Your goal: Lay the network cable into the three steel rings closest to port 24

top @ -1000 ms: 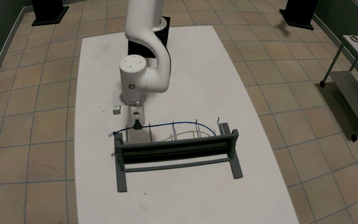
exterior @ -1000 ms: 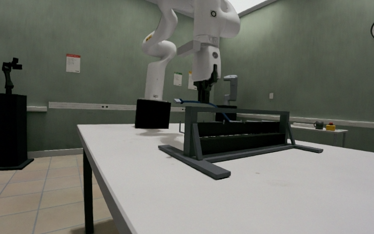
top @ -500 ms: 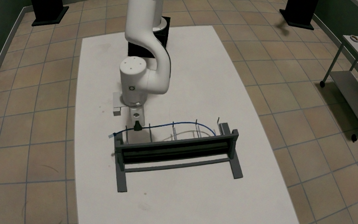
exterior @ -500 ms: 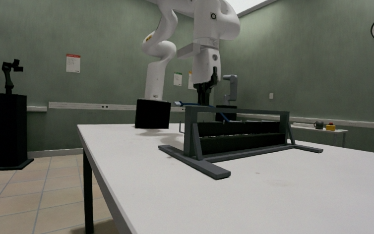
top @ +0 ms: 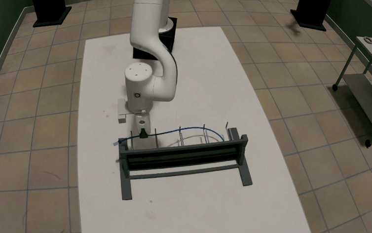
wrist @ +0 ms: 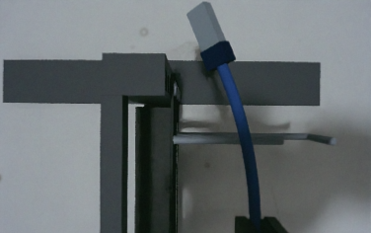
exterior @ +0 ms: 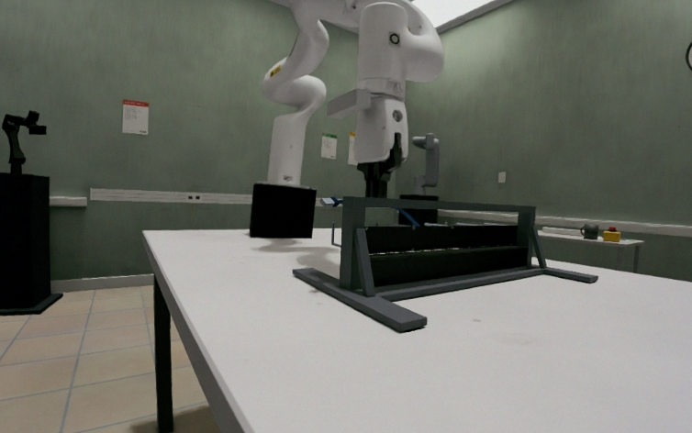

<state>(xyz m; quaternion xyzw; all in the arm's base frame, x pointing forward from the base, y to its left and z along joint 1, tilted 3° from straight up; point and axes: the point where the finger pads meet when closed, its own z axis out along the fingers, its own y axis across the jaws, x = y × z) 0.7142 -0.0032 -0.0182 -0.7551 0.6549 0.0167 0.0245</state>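
Right now the grey plug is 10 cm to the right of my hand, 4 cm ahead of it and 2 cm below it. The rest, counted from my hand: dark grey patch-panel rack (16 cm to the left, 9 cm below, 4 cm ahead).
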